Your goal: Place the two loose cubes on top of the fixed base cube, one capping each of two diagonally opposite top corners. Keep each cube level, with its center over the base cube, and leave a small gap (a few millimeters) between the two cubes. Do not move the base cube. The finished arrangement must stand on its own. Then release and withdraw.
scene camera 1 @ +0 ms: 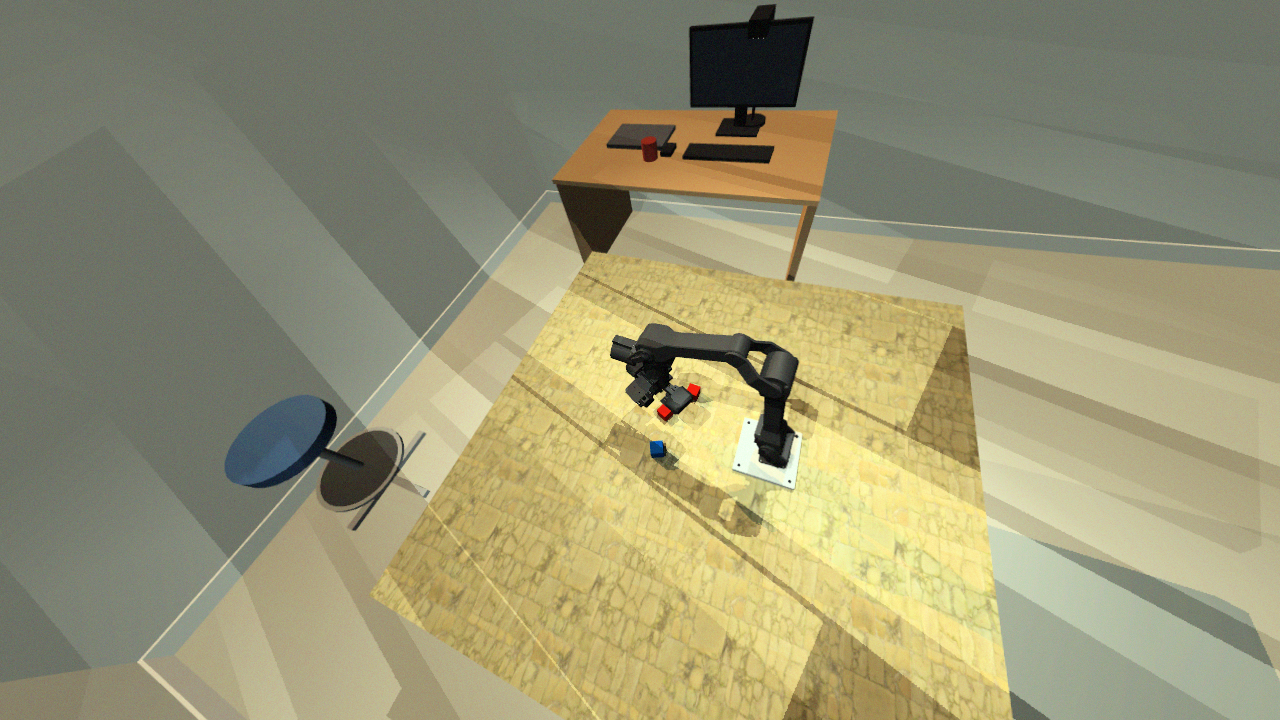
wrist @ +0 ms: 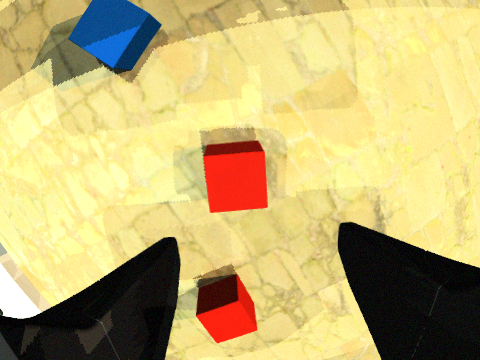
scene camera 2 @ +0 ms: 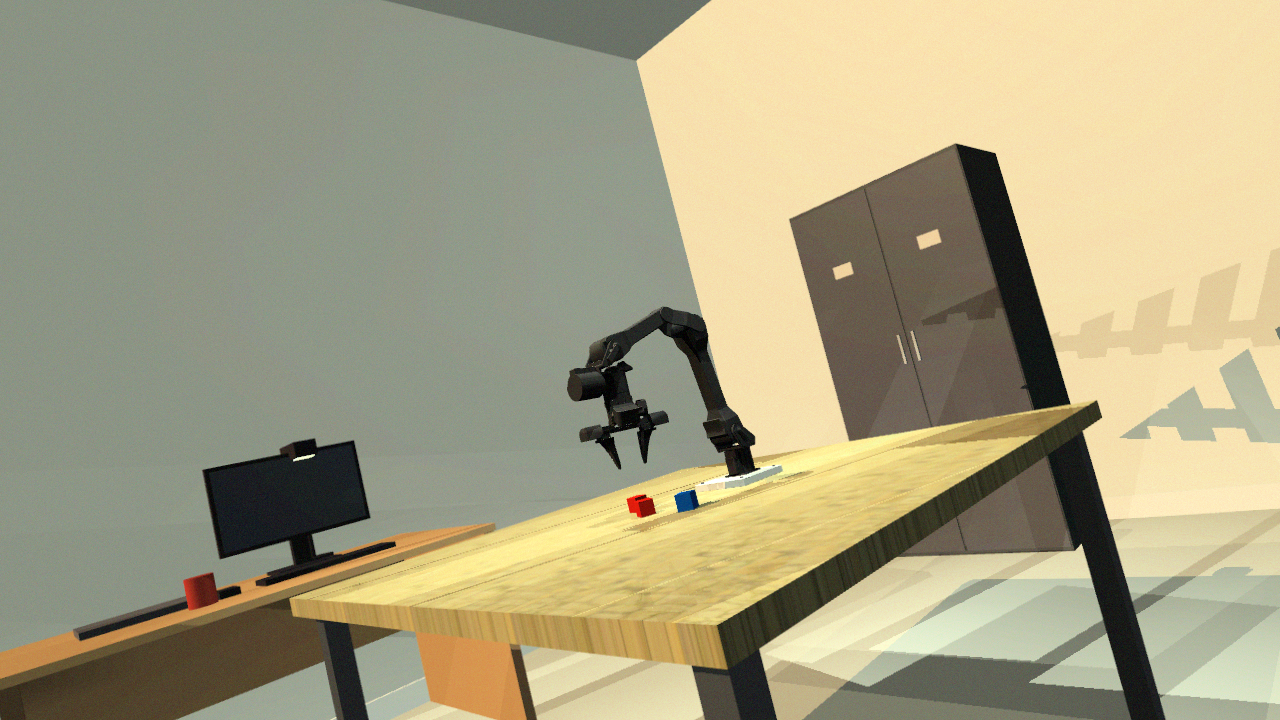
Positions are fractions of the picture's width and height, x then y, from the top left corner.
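Note:
There's a red cube (wrist: 0.49, 0.48) here, and a red cube (wrist: 0.47, 0.86) as well. My gripper (scene camera 1: 0.52, 0.55) is open and it's holding nothing, and you'd see the gripper (wrist: 0.54, 0.68) from the wrist too.

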